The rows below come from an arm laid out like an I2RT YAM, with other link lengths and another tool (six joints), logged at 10 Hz.
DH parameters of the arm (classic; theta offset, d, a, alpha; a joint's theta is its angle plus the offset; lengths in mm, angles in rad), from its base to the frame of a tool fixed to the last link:
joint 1: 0 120.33 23.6 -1.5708
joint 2: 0 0 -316.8 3.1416
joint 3: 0.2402 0 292.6 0
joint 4: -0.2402 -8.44 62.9 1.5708
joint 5: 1.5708 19.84 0 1.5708
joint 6: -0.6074 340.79 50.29 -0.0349
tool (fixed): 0 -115.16 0 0
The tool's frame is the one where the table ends.
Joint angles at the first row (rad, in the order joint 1, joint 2, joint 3, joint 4, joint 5, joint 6):
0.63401 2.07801 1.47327 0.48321 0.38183 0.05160
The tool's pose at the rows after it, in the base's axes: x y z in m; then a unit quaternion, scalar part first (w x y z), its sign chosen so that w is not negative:
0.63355 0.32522 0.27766 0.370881 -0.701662 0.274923 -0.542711
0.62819 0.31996 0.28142 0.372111 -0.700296 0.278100 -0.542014
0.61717 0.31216 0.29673 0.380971 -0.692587 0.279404 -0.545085
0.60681 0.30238 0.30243 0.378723 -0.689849 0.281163 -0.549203
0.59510 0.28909 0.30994 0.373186 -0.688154 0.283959 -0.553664
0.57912 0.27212 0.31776 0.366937 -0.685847 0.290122 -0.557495
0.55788 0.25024 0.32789 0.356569 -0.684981 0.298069 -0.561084
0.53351 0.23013 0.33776 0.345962 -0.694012 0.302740 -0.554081
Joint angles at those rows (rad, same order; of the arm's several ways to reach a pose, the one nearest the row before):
0.63587 2.06136 1.46404 0.48129 0.38768 0.05596
0.63517 2.03612 1.43960 0.48089 0.38963 0.06272
0.63531 1.98369 1.39730 0.49293 0.38810 0.06744
0.63548 1.94065 1.34980 0.50306 0.39821 0.06327
0.63314 1.88705 1.30044 0.49988 0.41065 0.05756
0.63199 1.81781 1.23815 0.49134 0.42914 0.05757
0.63125 1.72546 1.16834 0.45981 0.45408 0.05794
0.63044 1.61646 1.11394 0.37036 0.46023 0.06770

